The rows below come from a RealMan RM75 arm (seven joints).
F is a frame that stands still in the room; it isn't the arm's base.
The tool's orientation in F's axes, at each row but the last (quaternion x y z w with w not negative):
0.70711 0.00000 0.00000 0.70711
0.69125 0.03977 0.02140 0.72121
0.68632 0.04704 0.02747 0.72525
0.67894 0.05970 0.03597 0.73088
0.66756 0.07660 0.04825 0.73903
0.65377 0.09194 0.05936 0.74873
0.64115 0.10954 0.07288 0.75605
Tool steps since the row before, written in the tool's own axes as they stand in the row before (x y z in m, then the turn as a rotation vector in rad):
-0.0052 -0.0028 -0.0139 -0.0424 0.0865 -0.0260
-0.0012 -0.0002 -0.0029 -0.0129 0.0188 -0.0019
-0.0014 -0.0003 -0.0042 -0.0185 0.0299 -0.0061
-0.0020 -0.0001 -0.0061 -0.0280 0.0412 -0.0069
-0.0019 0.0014 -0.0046 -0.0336 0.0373 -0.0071
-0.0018 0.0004 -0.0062 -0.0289 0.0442 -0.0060
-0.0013 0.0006 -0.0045 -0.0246 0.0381 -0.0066
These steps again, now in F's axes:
-0.0052 0.0139 -0.0028 -0.0424 0.0260 0.0865
-0.0015 0.0028 -0.0003 -0.0126 0.0016 0.0191
-0.0018 0.0040 -0.0005 -0.0183 0.0058 0.0301
-0.0028 0.0058 -0.0005 -0.0275 0.0062 0.0417
-0.0026 0.0043 0.0010 -0.0332 0.0050 0.0380
-0.0031 0.0057 -0.0003 -0.0281 0.0059 0.0447
-0.0024 0.0041 0.0000 -0.0243 0.0065 0.0383

